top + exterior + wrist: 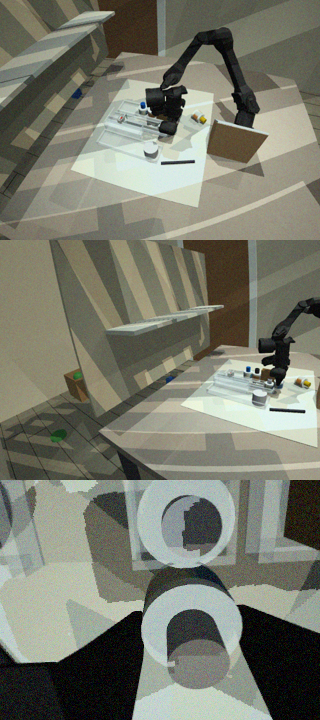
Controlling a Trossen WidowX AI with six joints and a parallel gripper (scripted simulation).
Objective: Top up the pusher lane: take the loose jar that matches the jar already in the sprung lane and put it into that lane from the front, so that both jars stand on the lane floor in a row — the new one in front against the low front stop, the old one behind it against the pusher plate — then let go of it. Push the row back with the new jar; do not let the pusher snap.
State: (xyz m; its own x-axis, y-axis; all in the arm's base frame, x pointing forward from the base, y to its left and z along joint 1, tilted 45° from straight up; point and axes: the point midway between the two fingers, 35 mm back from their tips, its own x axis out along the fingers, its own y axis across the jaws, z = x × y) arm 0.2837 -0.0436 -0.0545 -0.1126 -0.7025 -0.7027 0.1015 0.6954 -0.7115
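Now: gripper tip 7 cm short of the grey cylinder, 12 cm to the right of it and 2 cm above it. The rest, counted from my gripper tip: black rod 5 cm behind, 14 cm to the left, 4 cm below.
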